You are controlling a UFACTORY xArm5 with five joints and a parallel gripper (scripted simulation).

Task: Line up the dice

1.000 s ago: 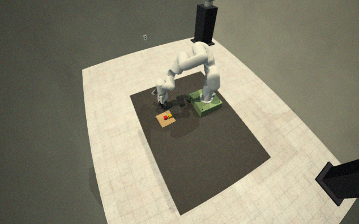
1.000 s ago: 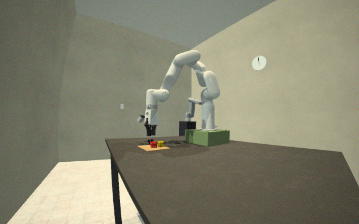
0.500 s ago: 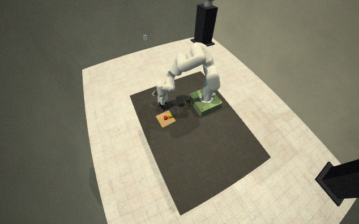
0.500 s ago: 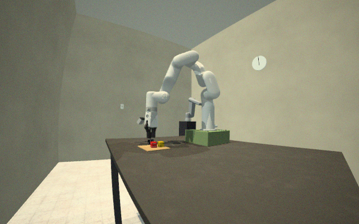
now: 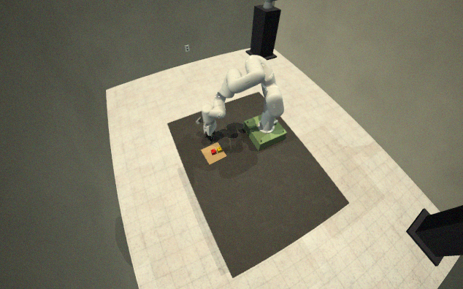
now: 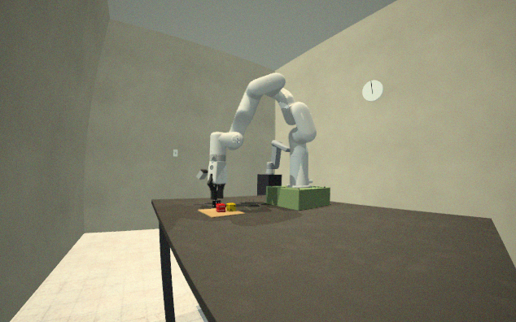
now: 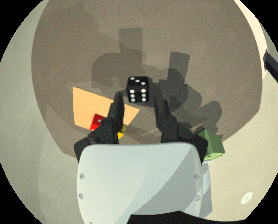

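Right now my hand is 40 mm above the black die. Also, from my hand: tan mat: 40 mm ahead, 120 mm to the left, 50 mm below; then yellow die: 120 mm to the left, 40 mm below; then red die: 40 mm ahead, 120 mm to the left, 40 mm below.
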